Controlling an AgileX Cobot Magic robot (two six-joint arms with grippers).
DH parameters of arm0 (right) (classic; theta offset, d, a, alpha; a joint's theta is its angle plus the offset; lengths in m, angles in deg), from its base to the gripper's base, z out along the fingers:
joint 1: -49.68 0.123 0 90
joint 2: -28.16 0 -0.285 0
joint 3: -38.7 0 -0.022 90
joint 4: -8.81 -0.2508 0 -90
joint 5: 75.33 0 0.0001 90
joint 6: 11.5 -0.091 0 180
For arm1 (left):
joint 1: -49.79 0.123 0 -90
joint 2: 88.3 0 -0.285 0
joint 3: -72.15 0 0.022 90
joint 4: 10.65 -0.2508 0 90
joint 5: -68.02 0 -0.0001 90
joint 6: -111.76 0.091 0 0
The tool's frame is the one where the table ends.
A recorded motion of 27 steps. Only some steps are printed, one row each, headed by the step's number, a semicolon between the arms.
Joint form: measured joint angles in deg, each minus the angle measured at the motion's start. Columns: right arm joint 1, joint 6, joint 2, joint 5, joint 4, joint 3; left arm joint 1, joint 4, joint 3, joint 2, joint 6, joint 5.
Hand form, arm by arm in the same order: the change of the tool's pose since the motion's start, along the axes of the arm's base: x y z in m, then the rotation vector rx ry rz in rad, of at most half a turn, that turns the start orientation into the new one. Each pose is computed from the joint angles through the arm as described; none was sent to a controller.
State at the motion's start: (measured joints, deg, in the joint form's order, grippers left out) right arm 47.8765 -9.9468 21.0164 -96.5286 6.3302 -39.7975; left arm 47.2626 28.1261 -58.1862 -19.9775 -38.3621 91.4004
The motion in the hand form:
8: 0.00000 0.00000 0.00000 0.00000 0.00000 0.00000; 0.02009 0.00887 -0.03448 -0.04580 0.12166 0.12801
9: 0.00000 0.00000 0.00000 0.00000 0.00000 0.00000; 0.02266 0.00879 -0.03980 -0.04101 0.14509 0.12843
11: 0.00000 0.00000 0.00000 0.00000 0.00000 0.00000; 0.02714 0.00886 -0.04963 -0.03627 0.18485 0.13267
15: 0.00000 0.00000 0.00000 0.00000 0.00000 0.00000; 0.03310 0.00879 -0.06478 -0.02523 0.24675 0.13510
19: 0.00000 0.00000 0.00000 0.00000 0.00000 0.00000; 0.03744 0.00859 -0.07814 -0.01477 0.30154 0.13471
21: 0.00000 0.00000 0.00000 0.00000 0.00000 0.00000; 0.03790 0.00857 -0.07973 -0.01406 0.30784 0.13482
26: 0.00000 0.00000 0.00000 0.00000 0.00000 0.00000; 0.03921 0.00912 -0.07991 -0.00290 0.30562 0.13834
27: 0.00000 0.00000 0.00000 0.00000 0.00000 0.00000; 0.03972 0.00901 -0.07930 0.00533 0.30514 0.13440
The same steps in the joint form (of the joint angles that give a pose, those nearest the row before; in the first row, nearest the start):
8: 0.00 0.00 0.00 0.00 0.00 0.00; 0.00 9.61 0.00 9.44 3.54 5.03
9: 0.00 0.00 0.00 0.00 0.00 0.00; 0.00 9.67 0.00 10.73 3.73 5.03
11: 0.00 0.00 0.00 0.00 0.00 0.00; 0.00 9.81 0.00 13.14 3.79 5.23
15: 0.00 0.00 0.00 0.00 0.00 0.00; 0.00 9.87 0.00 16.75 4.03 5.37
19: 0.00 0.00 0.00 0.00 0.00 0.00; 0.00 9.87 0.00 19.83 4.31 5.38
21: 0.00 0.00 0.00 0.00 0.00 0.00; 0.00 9.87 0.00 20.19 4.31 5.38
26: 0.00 0.00 0.00 0.00 0.00 0.00; 0.00 9.82 -0.18 20.58 4.67 5.98
27: 0.00 0.00 0.00 0.00 0.00 0.00; 0.00 9.65 -0.30 20.58 5.06 5.97

